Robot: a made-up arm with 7 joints.
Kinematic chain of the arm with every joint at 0, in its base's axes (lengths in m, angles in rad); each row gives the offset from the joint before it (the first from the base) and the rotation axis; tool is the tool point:
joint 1: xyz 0 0 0.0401 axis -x
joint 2: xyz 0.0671 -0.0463 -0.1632 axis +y
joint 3: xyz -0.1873 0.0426 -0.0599 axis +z
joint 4: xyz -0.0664 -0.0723 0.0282 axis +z
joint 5: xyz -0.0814 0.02 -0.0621 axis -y
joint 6: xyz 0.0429 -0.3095 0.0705 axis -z
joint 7: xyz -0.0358 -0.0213 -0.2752 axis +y
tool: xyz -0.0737 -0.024 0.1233
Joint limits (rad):
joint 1: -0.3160..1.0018
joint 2: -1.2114..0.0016
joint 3: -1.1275..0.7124
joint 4: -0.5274..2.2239
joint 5: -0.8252..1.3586
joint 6: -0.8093..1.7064
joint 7: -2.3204..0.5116
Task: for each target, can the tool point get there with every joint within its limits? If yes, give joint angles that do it. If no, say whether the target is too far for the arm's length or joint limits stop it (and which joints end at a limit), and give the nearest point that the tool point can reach.
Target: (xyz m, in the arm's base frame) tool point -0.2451 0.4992 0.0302
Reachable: no: joint limits stop it (at a limit: joint 1, joint 2, joint 4, joint 5, joint 6, joint 7) | nearest point -0.2142 0.4307 -0.1409 | short by 0.187 m
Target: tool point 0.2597 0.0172 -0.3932
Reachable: yes | joints 0.2923 -0.8139 -0.2370 1.9641 1.1226 0.6280 -1.8915
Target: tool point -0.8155 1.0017 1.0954
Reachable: no: too far | nearest point -0.5251 0.4472 -0.1228 | short by 1.370 m
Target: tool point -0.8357 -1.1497 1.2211
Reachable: no: too far | nearest point -0.3774 -0.6528 0.3135 | short by 1.132 m
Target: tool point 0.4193 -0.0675 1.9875
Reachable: no: too far | nearest point 0.3323 -0.3445 0.4135 | short by 1.601 m
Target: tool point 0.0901 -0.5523 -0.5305
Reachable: yes | joints 0.0901 -1.0746 -0.1271 0.5276 -0.3967 -0.0755 -1.0722
